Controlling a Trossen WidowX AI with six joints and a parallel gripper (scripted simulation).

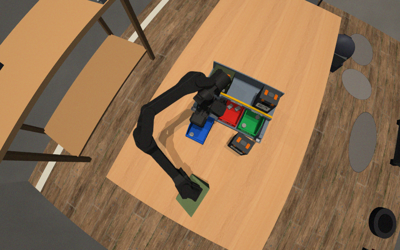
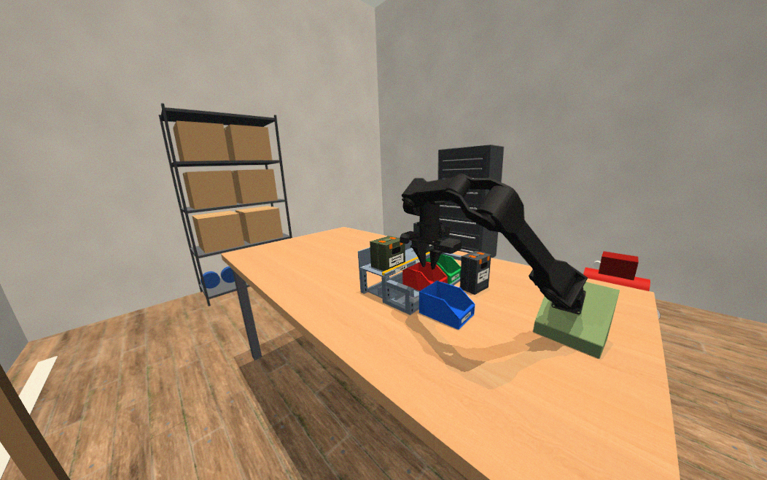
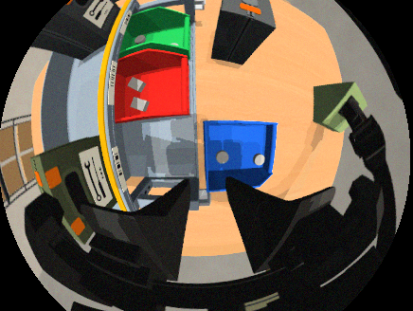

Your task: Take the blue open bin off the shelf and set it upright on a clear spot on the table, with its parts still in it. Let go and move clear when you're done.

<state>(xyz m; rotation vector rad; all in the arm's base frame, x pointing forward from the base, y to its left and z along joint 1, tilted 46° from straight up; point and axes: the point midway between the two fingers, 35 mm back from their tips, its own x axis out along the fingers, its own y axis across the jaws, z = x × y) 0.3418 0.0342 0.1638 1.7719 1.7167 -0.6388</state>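
Now: the blue open bin 130 mm below my hand and 70 mm behind it. Round my hand: olive case 170 mm ahead, 20 mm below, 10 mm to the left; red bin 130 mm below, 110 mm to the right, 100 mm ahead; green bin 220 mm to the right, 130 mm below, 100 mm ahead.
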